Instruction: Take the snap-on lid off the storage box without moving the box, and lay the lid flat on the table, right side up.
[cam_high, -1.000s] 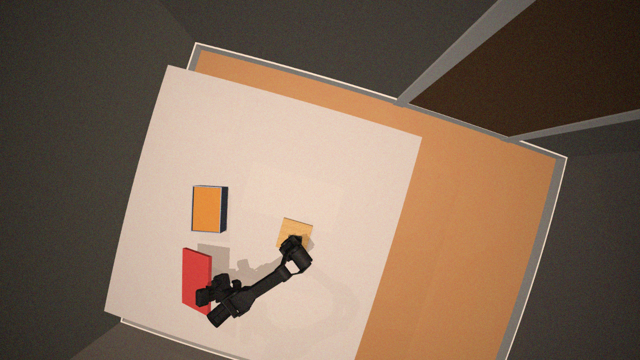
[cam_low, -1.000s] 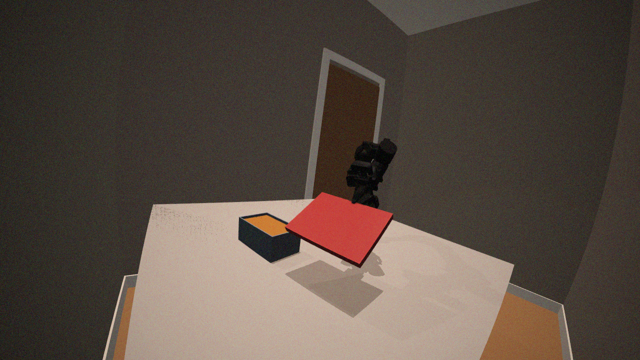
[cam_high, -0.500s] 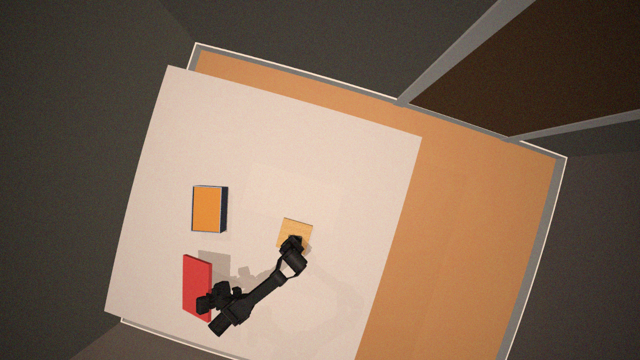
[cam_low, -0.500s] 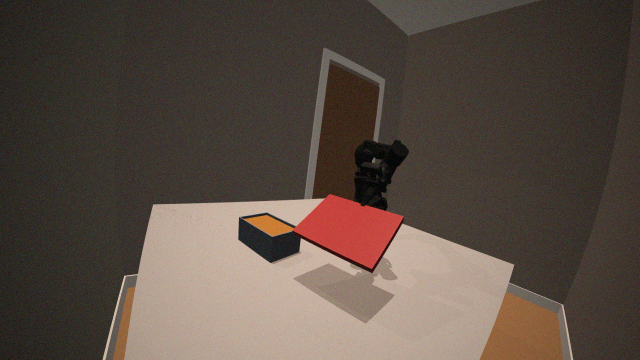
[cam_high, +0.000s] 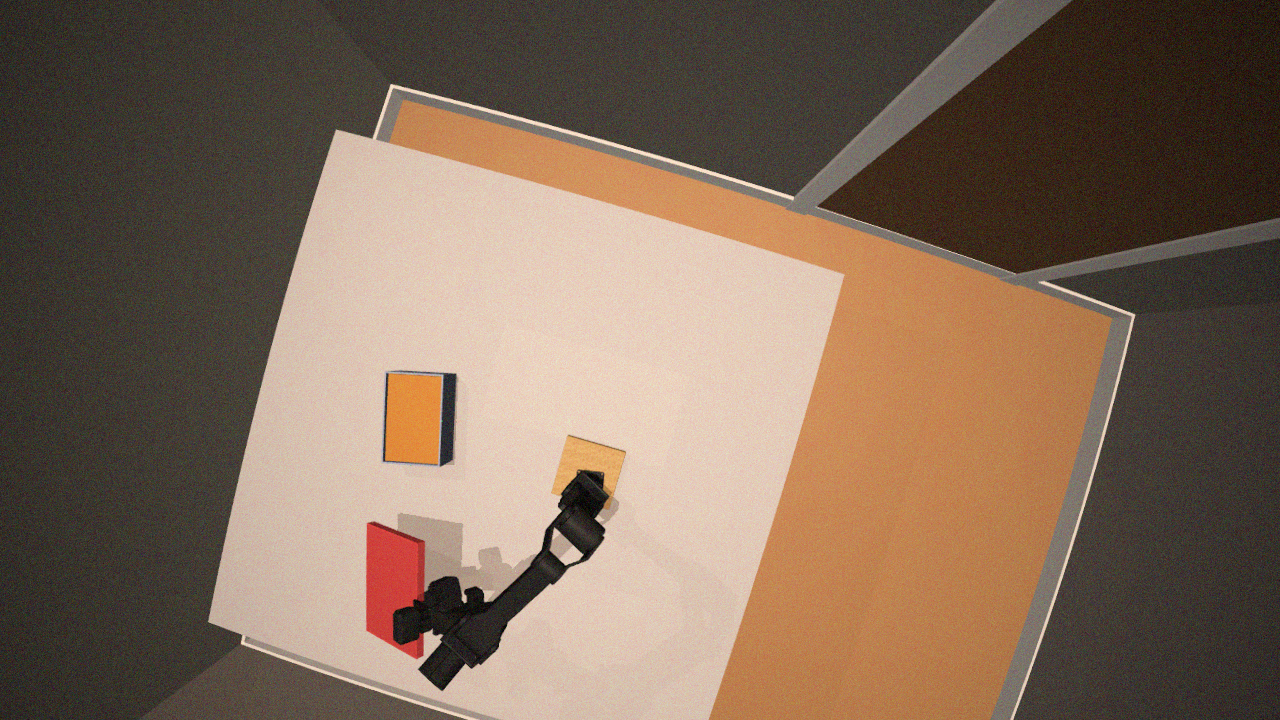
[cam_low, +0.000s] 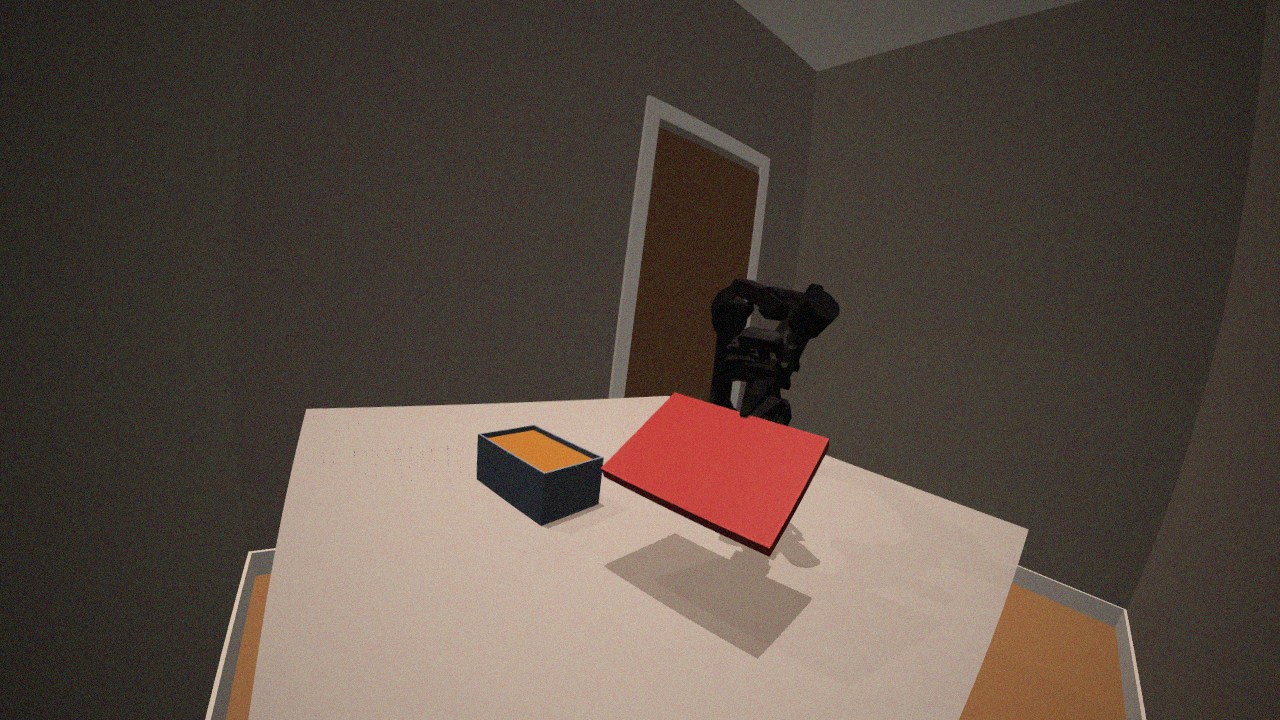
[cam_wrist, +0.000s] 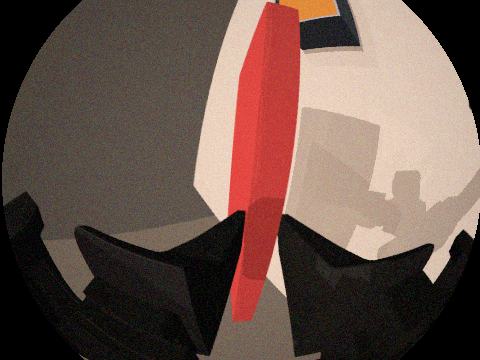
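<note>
Now: gripper tip 70 mm short of the red lid and 40 mm above it. Round my gripper tip: dark blue storage box (350 mm to the right, 180 mm below, 90 mm ahead).
</note>
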